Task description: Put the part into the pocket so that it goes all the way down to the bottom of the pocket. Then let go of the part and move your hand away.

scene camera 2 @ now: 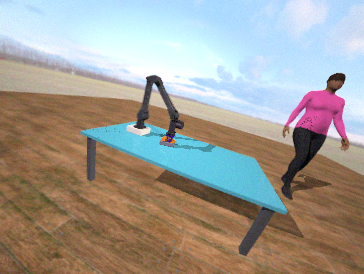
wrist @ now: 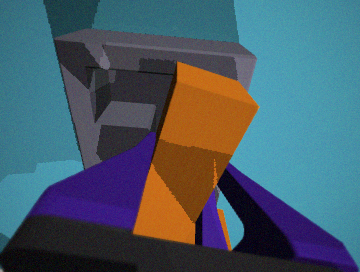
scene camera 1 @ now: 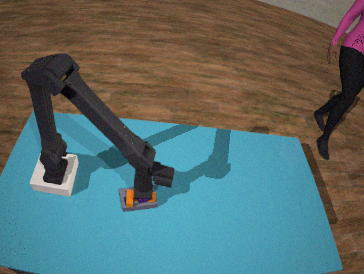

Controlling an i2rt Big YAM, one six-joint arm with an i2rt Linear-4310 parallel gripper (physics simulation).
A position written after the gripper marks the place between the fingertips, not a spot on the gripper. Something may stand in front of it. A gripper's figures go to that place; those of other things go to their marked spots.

Labels:
The gripper (wrist: 178,147) is 0.12 m from the lens. An orange L-shaped part (wrist: 205,116): 0.07 m from the lens. A grey pocket block (wrist: 117,83) is 0.14 m from the lens. The marked spots on the grey pocket block and the orange L-shaped part are 0.08 m apart.

